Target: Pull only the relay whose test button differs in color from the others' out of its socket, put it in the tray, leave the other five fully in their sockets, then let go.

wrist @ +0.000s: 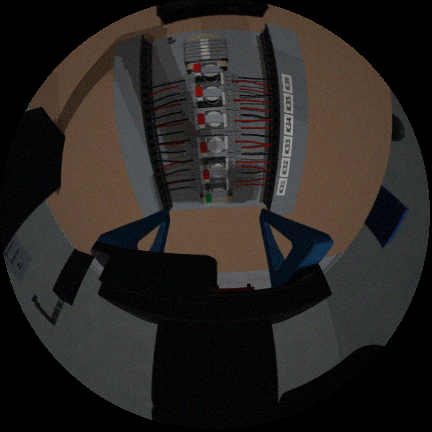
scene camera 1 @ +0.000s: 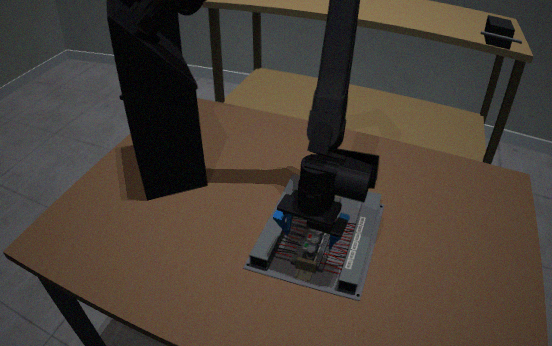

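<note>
Visible: a grey panel, together with my gripper. The wrist view also shows the gripper.
</note>
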